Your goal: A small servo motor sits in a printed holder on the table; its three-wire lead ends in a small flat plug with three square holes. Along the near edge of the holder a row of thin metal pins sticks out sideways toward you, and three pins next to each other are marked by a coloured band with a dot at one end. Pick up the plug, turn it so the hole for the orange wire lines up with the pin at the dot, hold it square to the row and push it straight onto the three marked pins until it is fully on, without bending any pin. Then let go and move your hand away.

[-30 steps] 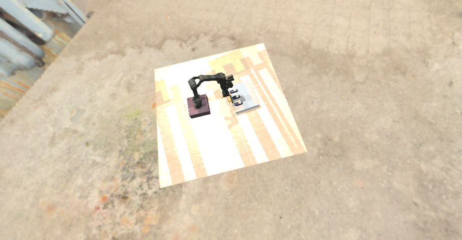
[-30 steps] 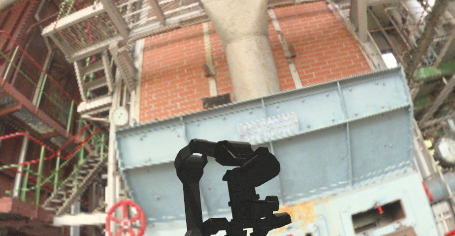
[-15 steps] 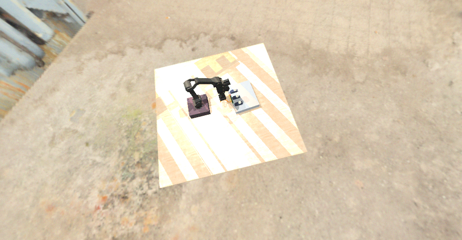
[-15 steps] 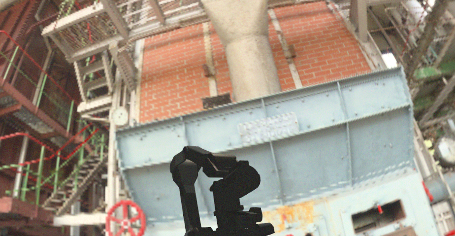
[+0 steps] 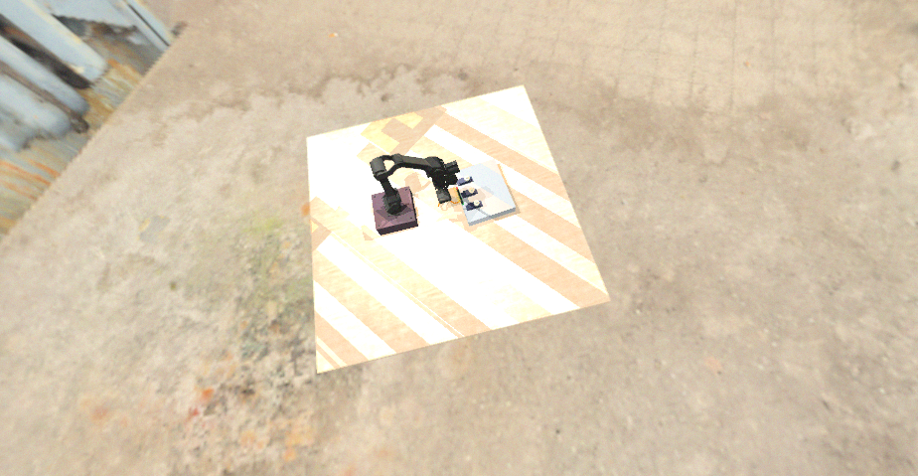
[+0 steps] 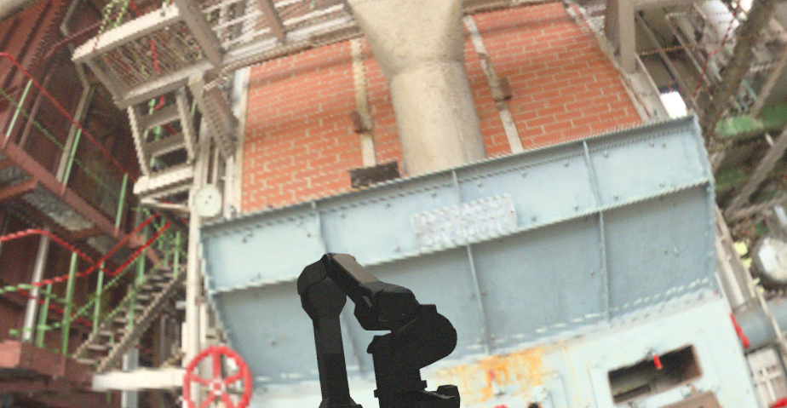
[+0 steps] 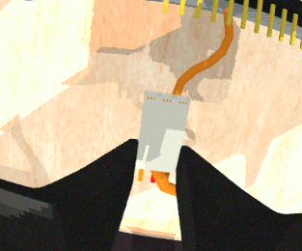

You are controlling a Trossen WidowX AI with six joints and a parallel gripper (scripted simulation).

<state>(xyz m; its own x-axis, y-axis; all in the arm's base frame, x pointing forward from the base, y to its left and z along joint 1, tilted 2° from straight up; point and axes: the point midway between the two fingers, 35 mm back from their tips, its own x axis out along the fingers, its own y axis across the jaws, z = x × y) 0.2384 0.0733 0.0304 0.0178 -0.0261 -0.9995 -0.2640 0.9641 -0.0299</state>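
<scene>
Now: the red band 80 mm ahead of my gripper tip and 20 mm to the left of it.
</scene>
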